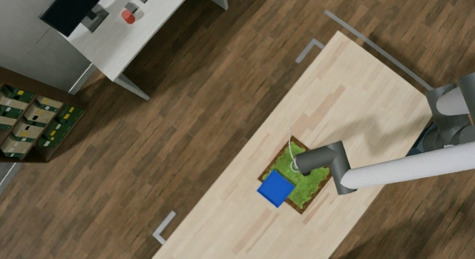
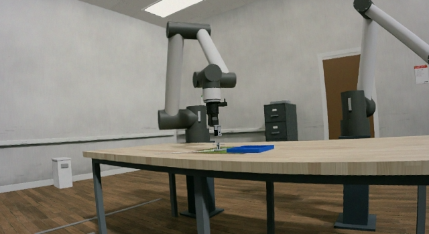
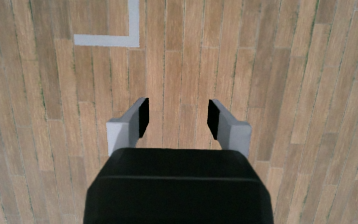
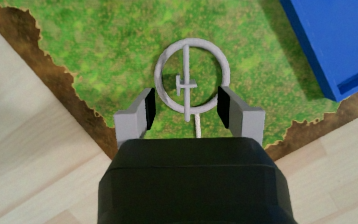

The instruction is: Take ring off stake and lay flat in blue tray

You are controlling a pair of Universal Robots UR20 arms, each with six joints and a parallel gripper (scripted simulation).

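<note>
Right now my right hand is 8 cm above the grey stake. The rest, counted from my right hand: green mat: 3 cm behind, 6 cm to the left, 12 cm below; then blue tray: 5 cm ahead, 22 cm to the left, 10 cm below; then grey ring: 1 cm to the left, 10 cm below.
</note>
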